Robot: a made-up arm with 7 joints.
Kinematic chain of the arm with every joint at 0, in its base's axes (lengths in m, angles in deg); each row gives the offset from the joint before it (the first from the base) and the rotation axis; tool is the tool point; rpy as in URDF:
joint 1: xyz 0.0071 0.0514 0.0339 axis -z
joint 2: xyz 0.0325 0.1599 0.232 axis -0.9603 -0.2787 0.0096
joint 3: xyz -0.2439 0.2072 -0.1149 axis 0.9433 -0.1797 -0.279
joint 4: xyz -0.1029 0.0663 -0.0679 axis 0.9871 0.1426 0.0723
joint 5: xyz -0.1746 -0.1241 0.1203 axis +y
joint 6: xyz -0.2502 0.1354 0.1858 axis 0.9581 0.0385 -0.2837
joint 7: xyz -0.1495 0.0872 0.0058 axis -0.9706 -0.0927 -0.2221
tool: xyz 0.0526 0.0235 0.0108 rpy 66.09 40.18 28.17
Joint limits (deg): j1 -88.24..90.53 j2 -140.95..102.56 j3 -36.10..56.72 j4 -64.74..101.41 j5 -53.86..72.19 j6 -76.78..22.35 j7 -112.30..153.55
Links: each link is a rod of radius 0.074 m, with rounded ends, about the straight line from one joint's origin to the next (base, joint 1, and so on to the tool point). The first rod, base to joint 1, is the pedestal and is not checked.
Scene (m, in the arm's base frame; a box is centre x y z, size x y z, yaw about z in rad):
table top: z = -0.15
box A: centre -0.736 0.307 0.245 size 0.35 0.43 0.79 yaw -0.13
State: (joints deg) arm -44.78 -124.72 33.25 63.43 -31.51 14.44 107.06
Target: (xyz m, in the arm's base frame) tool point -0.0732 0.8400 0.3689
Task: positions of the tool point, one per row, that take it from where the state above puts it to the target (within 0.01 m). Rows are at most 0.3 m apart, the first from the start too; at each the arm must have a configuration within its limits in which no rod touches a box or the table.
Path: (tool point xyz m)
1: -0.4048 -0.5473 0.6967
2: -0.4683 -0.4840 0.7216
3: -0.5074 -0.4237 0.7548
4: -0.6489 -0.1825 0.7804
5: -0.6938 0.0955 0.7864
6: -0.6352 0.3713 0.7730
7: -0.4813 0.6062 0.7414
8: -0.2551 0.7677 0.6938
9: 0.0103 0.8350 0.6332
10: 0.2765 0.8020 0.5632
11: 0.5066 0.6779 0.4881
12: 0.3314 0.7851 0.4424
13: 0.1331 0.8401 0.4023
14: -0.0732 0.8400 0.3688

